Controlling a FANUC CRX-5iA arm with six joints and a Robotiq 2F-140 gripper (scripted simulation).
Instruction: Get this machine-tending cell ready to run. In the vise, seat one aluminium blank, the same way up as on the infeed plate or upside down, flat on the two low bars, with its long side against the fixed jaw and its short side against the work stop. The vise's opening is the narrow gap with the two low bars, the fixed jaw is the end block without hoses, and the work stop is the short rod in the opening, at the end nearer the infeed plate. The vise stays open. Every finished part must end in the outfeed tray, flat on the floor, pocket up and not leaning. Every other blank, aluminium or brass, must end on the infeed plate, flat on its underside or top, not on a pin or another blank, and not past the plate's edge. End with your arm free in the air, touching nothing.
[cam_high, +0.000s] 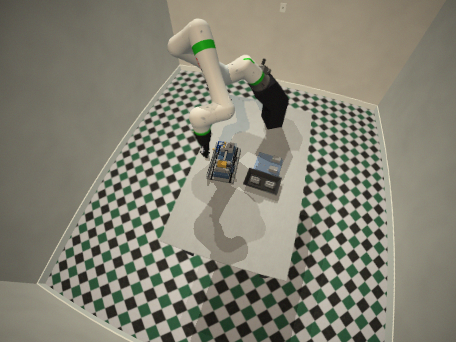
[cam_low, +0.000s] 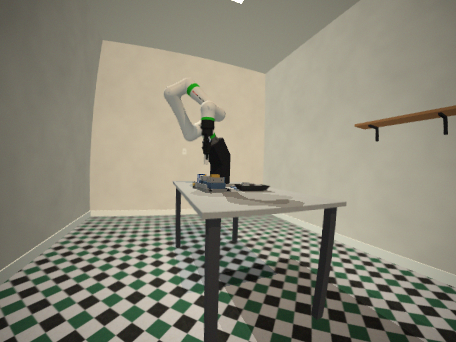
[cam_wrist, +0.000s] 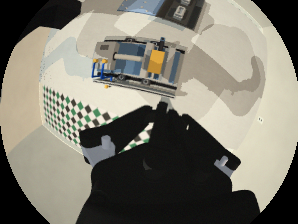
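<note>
My hand is 50 mm past the brass blank, 80 mm to the right of it and 120 mm above it.
</note>
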